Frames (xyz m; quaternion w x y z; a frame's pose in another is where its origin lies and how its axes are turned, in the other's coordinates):
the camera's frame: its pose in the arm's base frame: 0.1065 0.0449 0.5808 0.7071 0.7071 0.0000 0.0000
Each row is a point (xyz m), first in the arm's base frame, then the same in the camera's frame.
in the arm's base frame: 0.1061 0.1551 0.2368
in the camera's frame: -0.0004 -0.3440 -0.1102
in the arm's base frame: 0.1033 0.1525 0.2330
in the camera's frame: -0.0032 -0.3478 -0.1076
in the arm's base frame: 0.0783 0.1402 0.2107
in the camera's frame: -0.0282 -0.3701 -0.0953
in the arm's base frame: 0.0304 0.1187 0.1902
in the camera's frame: -0.0761 -0.3906 -0.0738
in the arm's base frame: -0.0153 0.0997 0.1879
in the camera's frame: -0.1218 -0.3929 -0.0548
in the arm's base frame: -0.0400 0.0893 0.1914
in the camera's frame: -0.1465 -0.3894 -0.0444
